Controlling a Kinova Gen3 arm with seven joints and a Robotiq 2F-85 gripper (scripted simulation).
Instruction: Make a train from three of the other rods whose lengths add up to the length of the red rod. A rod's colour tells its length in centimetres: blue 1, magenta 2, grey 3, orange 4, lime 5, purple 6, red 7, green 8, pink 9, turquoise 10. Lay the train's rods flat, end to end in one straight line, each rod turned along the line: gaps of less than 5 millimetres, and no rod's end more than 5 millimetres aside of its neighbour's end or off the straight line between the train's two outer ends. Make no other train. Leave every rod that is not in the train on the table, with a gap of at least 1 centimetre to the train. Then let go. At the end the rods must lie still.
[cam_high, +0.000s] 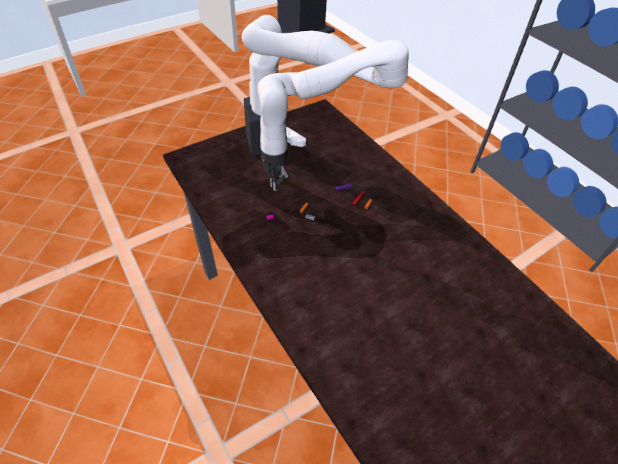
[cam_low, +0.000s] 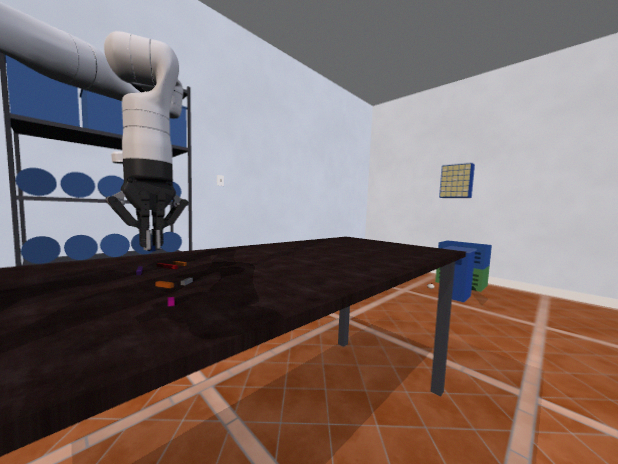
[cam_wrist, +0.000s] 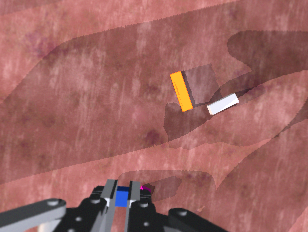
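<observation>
My gripper is now 110 mm above the grey rod, 100 mm short of it and 60 mm to the right of it. Also, from my hand: purple rod: 240 mm to the left, 110 mm below, 60 mm ahead; blue rod: 20 mm below; magenta rod: 110 mm below, 40 mm to the right, 20 mm ahead.
</observation>
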